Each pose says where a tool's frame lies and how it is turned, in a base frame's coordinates. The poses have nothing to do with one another.
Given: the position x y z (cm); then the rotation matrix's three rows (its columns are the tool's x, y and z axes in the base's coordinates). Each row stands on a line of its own.
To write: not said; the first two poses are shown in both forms.
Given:
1:
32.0 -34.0 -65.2
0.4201 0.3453 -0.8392
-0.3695 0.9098 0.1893
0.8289 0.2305 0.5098
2:
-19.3 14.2 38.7
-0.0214 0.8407 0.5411
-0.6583 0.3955 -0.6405
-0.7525 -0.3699 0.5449
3:
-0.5 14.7 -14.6
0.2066 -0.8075 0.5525
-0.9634 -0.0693 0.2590
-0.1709 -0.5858 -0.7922
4:
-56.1 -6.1 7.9
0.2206 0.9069 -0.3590
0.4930 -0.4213 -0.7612
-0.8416 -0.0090 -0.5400
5:
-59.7 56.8 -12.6
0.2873 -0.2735 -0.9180
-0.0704 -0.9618 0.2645
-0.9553 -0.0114 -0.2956
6:
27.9 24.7 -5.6
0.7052 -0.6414 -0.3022
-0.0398 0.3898 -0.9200
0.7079 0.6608 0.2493
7:
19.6 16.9 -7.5
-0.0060 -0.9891 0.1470
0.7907 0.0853 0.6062
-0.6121 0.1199 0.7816
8:
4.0 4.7 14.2
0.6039 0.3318 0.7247
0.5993 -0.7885 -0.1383
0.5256 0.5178 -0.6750
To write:
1: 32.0 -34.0 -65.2 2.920 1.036 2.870
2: -19.3 14.2 38.7 -0.869 0.994 -0.457
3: -0.5 14.7 -14.6 0.438 2.485 -1.287
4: -56.1 -6.1 7.9 -2.011 2.141 -0.011
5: -59.7 56.8 -12.6 2.861 1.871 -0.012
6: 27.9 24.7 -5.6 -1.888 1.319 2.391
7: 19.6 16.9 -7.5 1.333 0.674 0.193
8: 4.0 4.7 14.2 -0.189 2.312 2.364
